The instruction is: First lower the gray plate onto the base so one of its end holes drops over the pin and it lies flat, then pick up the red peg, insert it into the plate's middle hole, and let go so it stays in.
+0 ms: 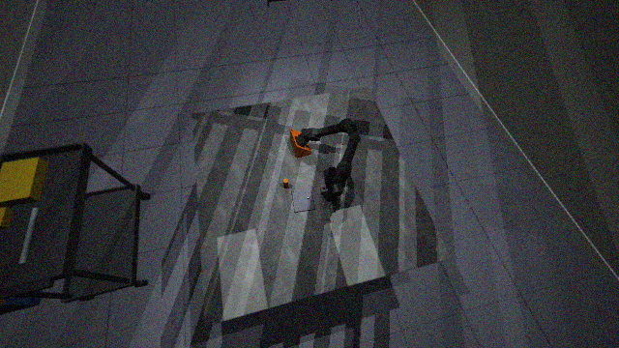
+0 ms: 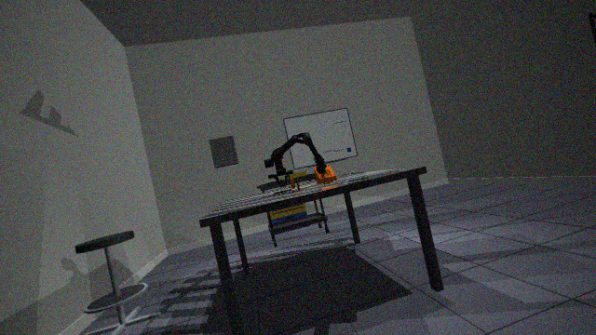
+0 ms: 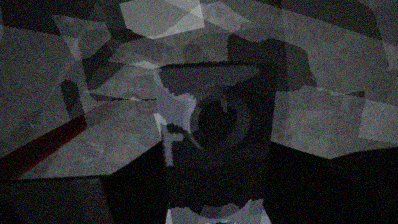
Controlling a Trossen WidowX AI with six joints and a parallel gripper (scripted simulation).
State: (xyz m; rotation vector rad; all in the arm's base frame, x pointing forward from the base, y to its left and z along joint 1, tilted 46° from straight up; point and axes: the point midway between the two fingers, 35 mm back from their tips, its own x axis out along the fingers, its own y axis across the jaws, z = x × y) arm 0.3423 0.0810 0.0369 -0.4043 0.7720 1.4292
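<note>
My gripper tip is 1 cm past the base, 14 cm to the left of it and 4 cm above it. From my gripper tip the other things lie so: red peg: 11 cm behind, 2 cm to the left, 1 cm below; then gray plate: 3 cm above; then orange cylinder: 12 cm behind, 23 cm to the right, 1 cm below.
</note>
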